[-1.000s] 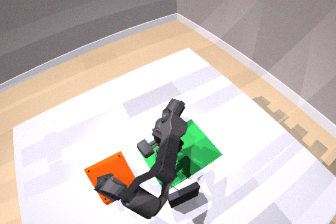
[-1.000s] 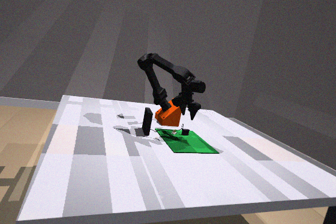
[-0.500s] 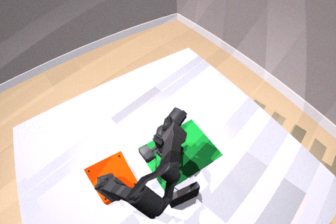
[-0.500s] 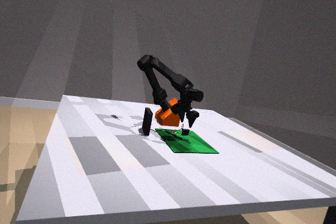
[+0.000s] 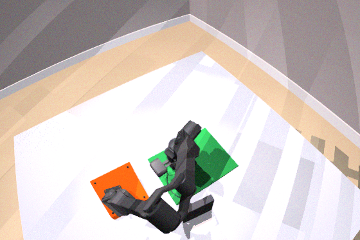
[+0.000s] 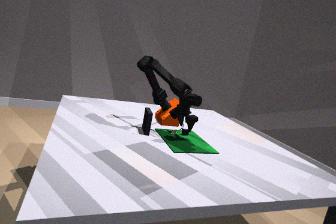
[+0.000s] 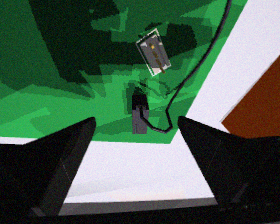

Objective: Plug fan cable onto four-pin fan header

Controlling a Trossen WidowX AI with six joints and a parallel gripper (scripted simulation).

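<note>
My gripper tip is now 1 cm to the right of the dark plug and 2 cm above it. The rest, counted from my gripper tip: dark fan block: 21 cm to the right, 2 cm above; green board: 8 cm ahead, 2 cm to the right, 5 cm below.
</note>
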